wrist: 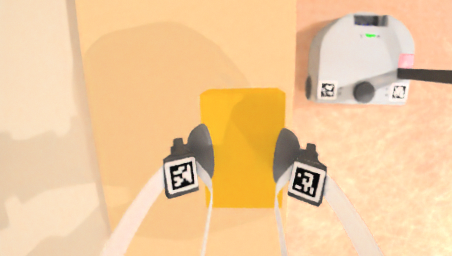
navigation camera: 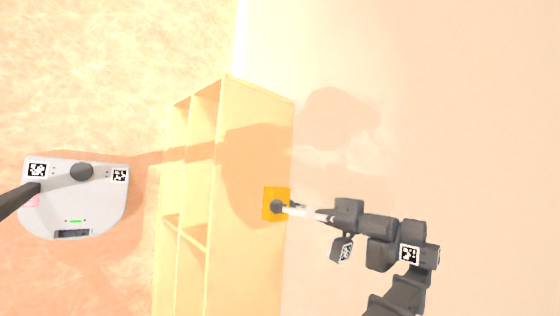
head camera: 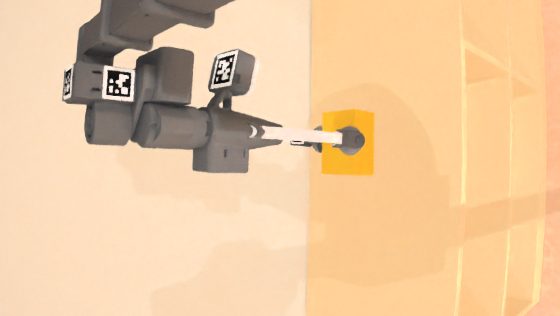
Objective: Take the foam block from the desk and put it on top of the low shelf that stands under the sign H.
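Seen in the pictures: gripper, fingertip midpoint: (navigation camera: 278, 205) (head camera: 343, 140); robot's base, origin of the base link: (navigation camera: 82, 170).
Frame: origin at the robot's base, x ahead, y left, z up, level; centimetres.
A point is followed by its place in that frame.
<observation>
The yellow-orange foam block (head camera: 345, 165) @(z 84.5, x 1.4, y -40.9 cm) (navigation camera: 275, 194) @(z 84.5, x 1.0, y -39.6 cm) (wrist: 243, 115) is upright between the two rubber fingertips. My gripper (head camera: 335, 139) @(z 83.2, x -2.2, y -42.5 cm) (navigation camera: 286, 205) @(z 83.2, x -2.2, y -42.5 cm) (wrist: 243, 145) @(z 83.2, x -2.2, y -42.5 cm) is shut on it, with one fingertip pressed against each side. The block is over the top board of the low tan shelf (head camera: 390, 225) @(z 61.0, x 12.9, y -48.3 cm) (navigation camera: 250, 260) @(z 61.0, x -27.3, y -52.6 cm) (wrist: 145, 75). In the head and navigation views it appears near the board's wall-side edge. Whether its underside touches the board is hidden. The sign H and the desk do not show.
The pale wall (head camera: 100, 240) @(z 107.4, x 16.0, y -74.5 cm) (navigation camera: 450, 100) @(z 119.4, x 32.1, y -73.8 cm) (wrist: 35, 75) runs along the shelf's back edge. The shelf's open compartments face the pinkish floor (navigation camera: 100, 285) @(z 0.1, x -54.0, y -11.7 cm) (wrist: 400, 200). My grey wheeled base (navigation camera: 75, 200) @(z 16.0, x -10.9, y 0.7 cm) (wrist: 360, 55) stands on that floor, in front of the shelf.
</observation>
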